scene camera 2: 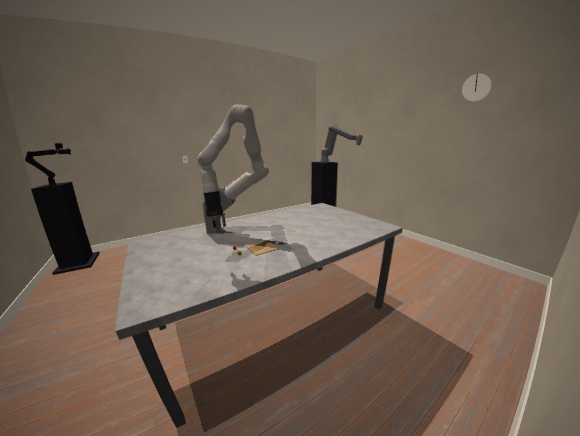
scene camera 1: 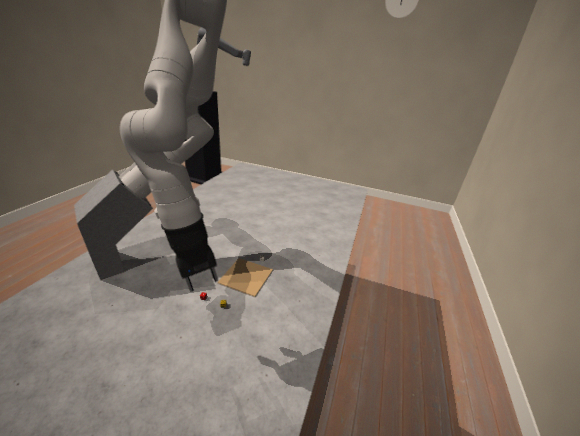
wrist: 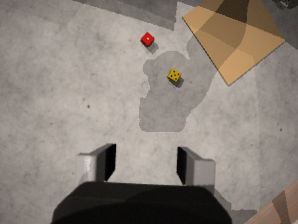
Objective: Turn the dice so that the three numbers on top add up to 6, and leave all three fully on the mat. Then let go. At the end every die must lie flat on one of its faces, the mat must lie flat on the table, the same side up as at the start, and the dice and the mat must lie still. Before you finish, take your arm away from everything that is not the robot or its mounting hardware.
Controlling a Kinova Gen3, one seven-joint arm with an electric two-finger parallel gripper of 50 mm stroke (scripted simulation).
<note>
The pictures show: the gripper and a tan mat.
The gripper is seen too in the wrist view.
</note>
